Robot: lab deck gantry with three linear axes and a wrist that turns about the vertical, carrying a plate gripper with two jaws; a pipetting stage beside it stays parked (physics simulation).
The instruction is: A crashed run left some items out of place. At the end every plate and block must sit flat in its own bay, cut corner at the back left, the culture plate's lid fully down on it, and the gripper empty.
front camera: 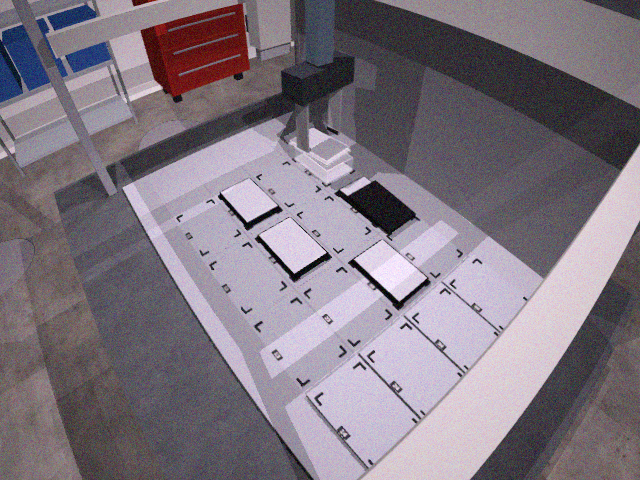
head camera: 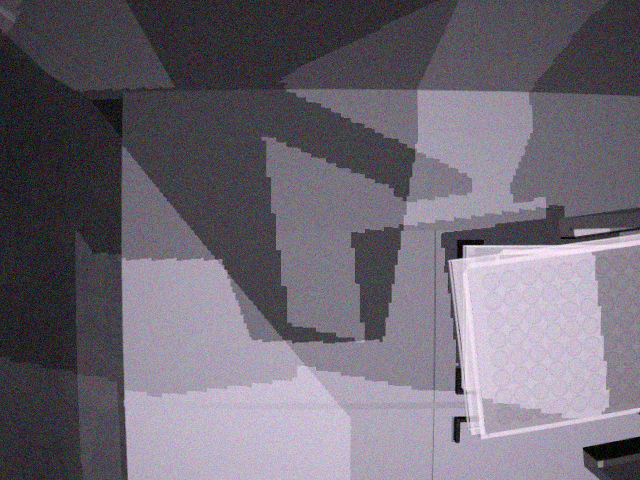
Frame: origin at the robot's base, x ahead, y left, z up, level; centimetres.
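Seen in the pictures: gripper, fingertip midpoint: (front camera: 319, 140) (head camera: 610, 338); robot's base at its link origin: (front camera: 178, 218).
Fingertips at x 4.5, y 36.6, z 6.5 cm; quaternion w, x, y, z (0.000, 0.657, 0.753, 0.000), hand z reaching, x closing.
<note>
Pixels of each thing's top centre, then the offset from my fingertips to it. Level surfaces: height alone.
- black slab at its top centre: (front camera: 382, 202) dx +21.9, dy -0.2, dz -4.3 cm
- white-topped plate at its top centre: (front camera: 370, 196) dx +18.3, dy -0.2, dz -5.1 cm
- deck at its surface level: dz -6.5 cm
A stack of pale clear plate pieces (front camera: 330, 160) (head camera: 537, 335) stands at the far end of the deck. Its upper layers are turned askew over the bottom one; I cannot tell plate from lid. My gripper (front camera: 317, 139) is open, its jaws down around the stack; in the head view one jaw shows below the stack's near edge, apart from it. A black slab (front camera: 385, 205) lies over a white-topped plate (front camera: 356, 186), leaving one end bare. Three white-topped black plates (front camera: 249, 199) (front camera: 293, 246) (front camera: 390, 271) look flat in their bays. Cut corners are too small to tell.
The deck (front camera: 279, 338) carries black corner brackets and small bay labels. Pale panels (front camera: 361, 408) line its near right side. A light rail (front camera: 568, 330) crosses the near right. A red drawer cabinet (front camera: 206, 51) and a shelf with blue bins stand beyond the deck.
</note>
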